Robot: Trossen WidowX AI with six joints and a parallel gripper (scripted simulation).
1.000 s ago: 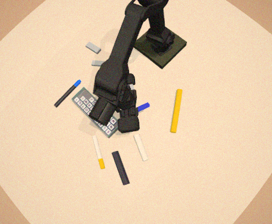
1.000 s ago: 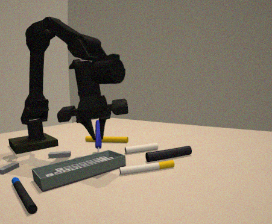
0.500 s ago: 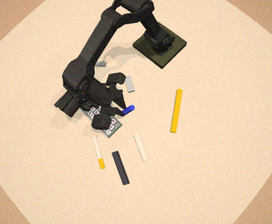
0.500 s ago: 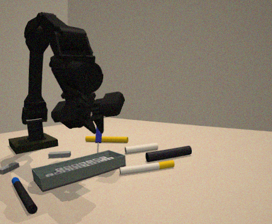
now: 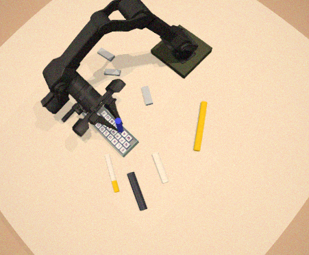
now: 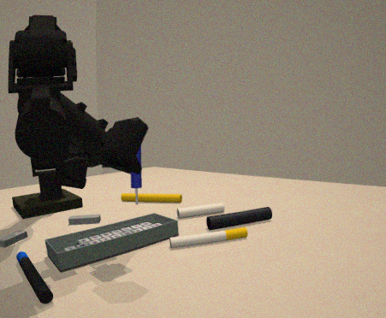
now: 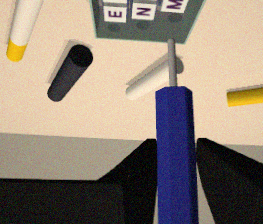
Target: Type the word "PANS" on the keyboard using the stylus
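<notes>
Now: the white-and-yellow marker 11 cm ahead of my gripper tip, 10 cm below it and 8 cm to the left of it. The rest, counted from my gripper tip: white rod: 14 cm to the left, 10 cm below, 2 cm behind; then stylus tip: 5 cm below; then stylus: 1 cm below.
</notes>
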